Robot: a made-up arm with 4 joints. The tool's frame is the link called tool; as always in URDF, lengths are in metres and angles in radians. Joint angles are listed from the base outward. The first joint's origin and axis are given. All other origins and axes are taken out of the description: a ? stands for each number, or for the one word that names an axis. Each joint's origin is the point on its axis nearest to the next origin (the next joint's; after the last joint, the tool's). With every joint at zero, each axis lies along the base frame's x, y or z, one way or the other. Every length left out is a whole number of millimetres.
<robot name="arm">
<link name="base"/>
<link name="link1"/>
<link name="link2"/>
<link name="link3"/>
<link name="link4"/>
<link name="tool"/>
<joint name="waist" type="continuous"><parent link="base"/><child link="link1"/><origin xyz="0 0 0.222"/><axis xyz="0 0 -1"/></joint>
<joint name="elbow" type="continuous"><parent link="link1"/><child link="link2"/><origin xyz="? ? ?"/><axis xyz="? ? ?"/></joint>
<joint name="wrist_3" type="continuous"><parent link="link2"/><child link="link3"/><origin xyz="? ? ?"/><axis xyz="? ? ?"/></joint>
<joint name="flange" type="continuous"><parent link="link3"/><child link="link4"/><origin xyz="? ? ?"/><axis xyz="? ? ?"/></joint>
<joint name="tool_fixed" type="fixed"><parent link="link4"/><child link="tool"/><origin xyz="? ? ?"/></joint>
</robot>
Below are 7 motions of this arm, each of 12 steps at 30 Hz.
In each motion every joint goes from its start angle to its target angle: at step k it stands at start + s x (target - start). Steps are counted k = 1, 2, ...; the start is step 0. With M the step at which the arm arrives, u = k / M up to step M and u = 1 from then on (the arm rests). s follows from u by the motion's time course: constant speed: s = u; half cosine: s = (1 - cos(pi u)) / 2; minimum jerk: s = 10 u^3 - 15 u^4 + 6 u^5.
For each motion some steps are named. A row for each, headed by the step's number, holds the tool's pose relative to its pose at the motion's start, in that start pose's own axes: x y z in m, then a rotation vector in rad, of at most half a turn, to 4 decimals.
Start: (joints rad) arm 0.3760 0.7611 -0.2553 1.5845
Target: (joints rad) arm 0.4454 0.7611 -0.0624 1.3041
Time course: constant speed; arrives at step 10
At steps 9, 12:
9: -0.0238 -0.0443 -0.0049 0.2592 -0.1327 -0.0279
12: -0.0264 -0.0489 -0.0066 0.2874 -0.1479 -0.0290

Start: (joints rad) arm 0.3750 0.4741 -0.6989 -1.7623
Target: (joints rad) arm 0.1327 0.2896 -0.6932 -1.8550
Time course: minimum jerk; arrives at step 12
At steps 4, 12:
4: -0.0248 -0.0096 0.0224 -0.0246 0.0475 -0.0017
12: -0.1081 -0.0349 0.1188 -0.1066 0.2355 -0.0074

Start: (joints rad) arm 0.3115 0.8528 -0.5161 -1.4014
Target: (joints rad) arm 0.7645 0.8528 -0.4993 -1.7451
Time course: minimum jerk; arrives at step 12
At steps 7, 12:
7: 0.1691 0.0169 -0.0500 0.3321 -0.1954 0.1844
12: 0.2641 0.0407 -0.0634 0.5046 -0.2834 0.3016

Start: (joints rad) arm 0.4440 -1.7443 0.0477 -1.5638
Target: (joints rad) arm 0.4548 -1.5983 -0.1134 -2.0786
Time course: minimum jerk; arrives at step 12
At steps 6, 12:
6: 0.0116 -0.0224 -0.0157 0.3303 -0.0801 0.0049
12: 0.0258 -0.0385 -0.0443 0.6594 -0.1614 0.0249

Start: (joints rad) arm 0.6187 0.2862 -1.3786 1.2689
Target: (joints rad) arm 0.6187 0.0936 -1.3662 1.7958
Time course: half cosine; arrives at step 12
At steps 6, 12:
6: 0.0057 0.0593 -0.0109 -0.2819 -0.0222 -0.0924
12: 0.0210 0.1145 -0.0339 -0.5633 -0.0199 -0.1907

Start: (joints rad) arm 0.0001 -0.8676 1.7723 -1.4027
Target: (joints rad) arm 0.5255 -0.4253 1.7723 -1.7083
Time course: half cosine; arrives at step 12
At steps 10, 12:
10: -0.0147 -0.0442 0.2033 0.4925 -0.4045 0.4505
12: -0.0179 -0.0496 0.2175 0.5209 -0.4343 0.4852

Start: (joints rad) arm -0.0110 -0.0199 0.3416 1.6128
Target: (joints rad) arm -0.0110 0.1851 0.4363 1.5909
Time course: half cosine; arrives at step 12
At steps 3, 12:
3: -0.0052 -0.0165 0.0017 0.0314 -0.0134 -0.0108
12: -0.0388 -0.1102 0.0004 0.2116 -0.0919 -0.0807

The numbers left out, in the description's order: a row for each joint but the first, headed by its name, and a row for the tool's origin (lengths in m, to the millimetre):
elbow: xyz 0.049 0.387 0, axis 1 0 0
wrist_3: xyz 0 0.119 -0.092, axis 0 0 1
flange: xyz 0.003 0.276 0, axis -1 0 0
tool: xyz 0 -0.007 0.159

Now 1 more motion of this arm.
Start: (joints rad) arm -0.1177 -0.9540 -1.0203 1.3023
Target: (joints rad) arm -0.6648 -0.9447 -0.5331 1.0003
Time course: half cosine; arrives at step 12
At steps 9, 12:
9: -0.3634 -0.1670 -0.2735 0.5319 -0.7363 0.0247
12: -0.4085 -0.1762 -0.3465 0.6086 -0.8682 0.0347

